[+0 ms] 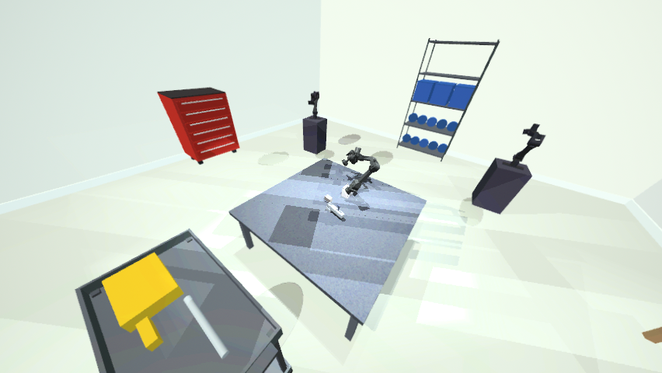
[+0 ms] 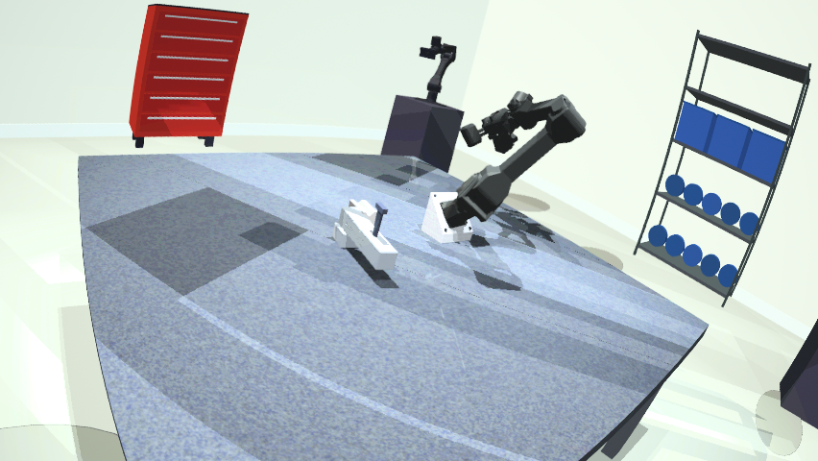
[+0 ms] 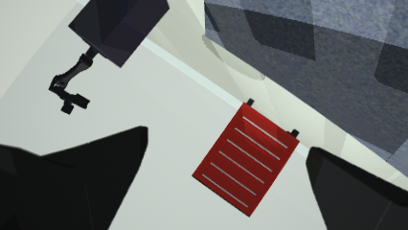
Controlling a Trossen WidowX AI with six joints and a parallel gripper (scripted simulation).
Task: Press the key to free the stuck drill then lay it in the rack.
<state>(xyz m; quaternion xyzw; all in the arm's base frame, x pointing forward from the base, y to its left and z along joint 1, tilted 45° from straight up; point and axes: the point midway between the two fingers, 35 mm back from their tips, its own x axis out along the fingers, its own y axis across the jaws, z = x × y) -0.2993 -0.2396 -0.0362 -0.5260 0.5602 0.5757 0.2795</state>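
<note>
Right now the dark key is 600 mm ahead of my gripper tip, 290 mm to the left of it and 120 mm below it. Round my gripper tip: white block 590 mm ahead, 250 mm to the left, 170 mm below; then drill 590 mm ahead, 230 mm to the left, 160 mm below.
</note>
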